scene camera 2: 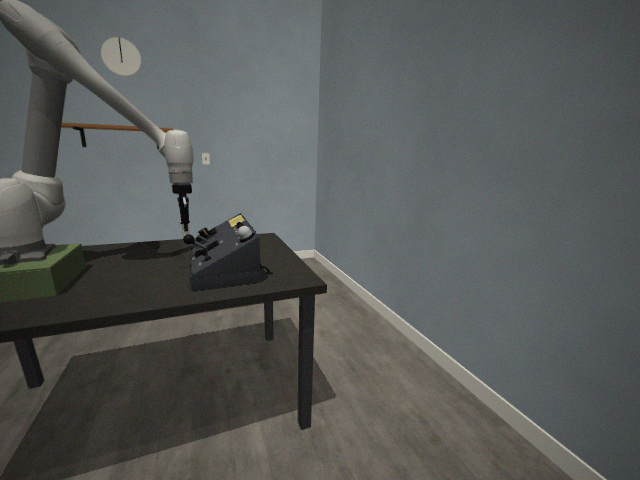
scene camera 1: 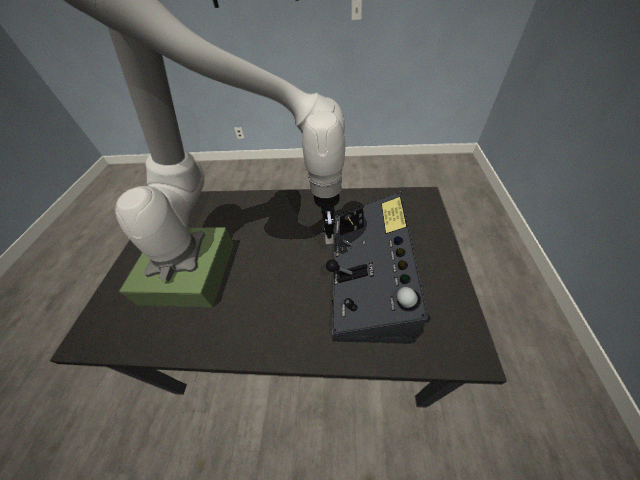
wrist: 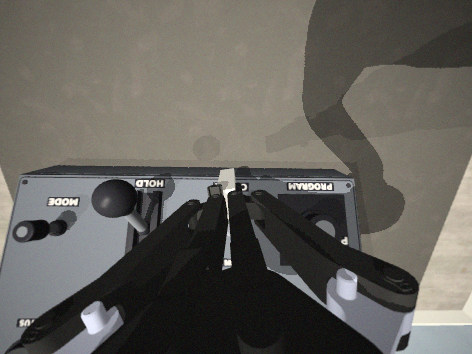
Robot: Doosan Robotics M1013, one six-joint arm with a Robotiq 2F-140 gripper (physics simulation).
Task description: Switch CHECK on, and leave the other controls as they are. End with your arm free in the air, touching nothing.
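Places are measured from the arm's base along level axes (x ahead, y left, z up), in millimetres.
Pixels of known places: gripper, fingertip midpoint: (scene camera 1: 329, 242) (wrist: 229, 180); arm's base at its link origin: (scene camera 2: 19, 256) (scene camera 1: 176, 253).
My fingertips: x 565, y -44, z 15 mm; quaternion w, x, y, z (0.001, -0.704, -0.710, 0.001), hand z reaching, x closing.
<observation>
Ahead of a thing's pixels: the offset from my fingertips to its top centre. "*": to the spot under its first point.
The dark control panel (scene camera 1: 373, 295) (scene camera 2: 227, 266) (wrist: 60, 265) has a sloped face. The CHECK toggle @[dx +63, dy -7, dz +11 mm] (scene camera 1: 347, 243) is a small metal lever between the PROGRAM knob and the ball lever in scene camera 1; whether it stands on or off I cannot tell. In the wrist view my fingers hide the toggle and most of its label. My gripper (scene camera 1: 329, 239) (scene camera 2: 186, 233) (wrist: 229, 180) is shut and empty, its pale tips pointing down at the panel's near-arm edge, beside CHECK. Whether the tips touch the panel or toggle I cannot tell.
A black ball lever @[dx -5, dy -118, dz +45 mm] (scene camera 1: 331, 265) (scene camera 2: 188, 239) (wrist: 114, 198) stands up beside CHECK. The PROGRAM knob @[dx +91, dy +110, dz +13 mm] (scene camera 1: 349, 219) (wrist: 325, 228) is on the other side. The MODE switch @[dx +38, dy -246, dz +19 mm] (scene camera 1: 350, 304) (wrist: 31, 230), coloured lamps and a white dome @[* dx +170, dy -291, dz +92 mm] (scene camera 1: 406, 297) (scene camera 2: 244, 232) are also on the panel.
</observation>
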